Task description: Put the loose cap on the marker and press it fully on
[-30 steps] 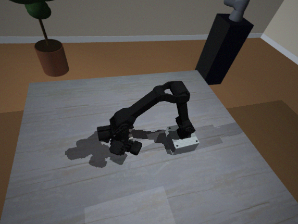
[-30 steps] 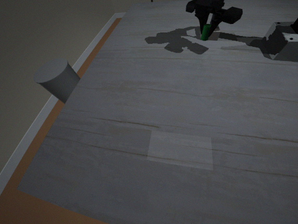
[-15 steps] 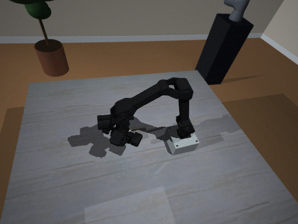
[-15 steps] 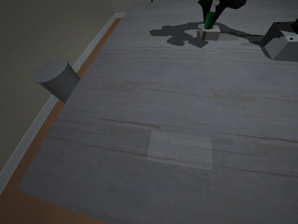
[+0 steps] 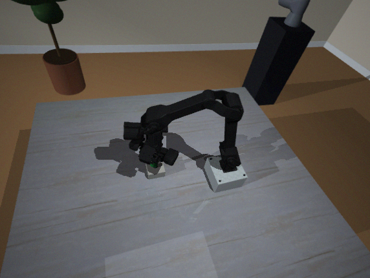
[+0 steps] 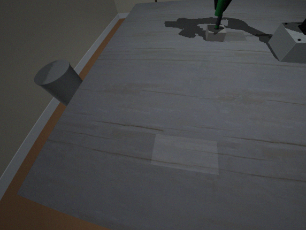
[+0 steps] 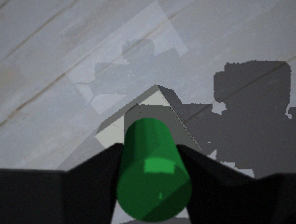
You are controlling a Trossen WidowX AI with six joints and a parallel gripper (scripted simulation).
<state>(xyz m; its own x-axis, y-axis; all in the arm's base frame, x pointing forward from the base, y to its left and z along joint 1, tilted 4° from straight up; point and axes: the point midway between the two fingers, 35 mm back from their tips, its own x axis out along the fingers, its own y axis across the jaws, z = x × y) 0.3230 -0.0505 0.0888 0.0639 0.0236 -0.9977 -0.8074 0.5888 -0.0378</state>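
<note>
My gripper tip is now 1 cm past the holder block, 3 cm to the left of it and 10 cm above it. From my gripper tip the other things lie so: green cap (1 cm above).
</note>
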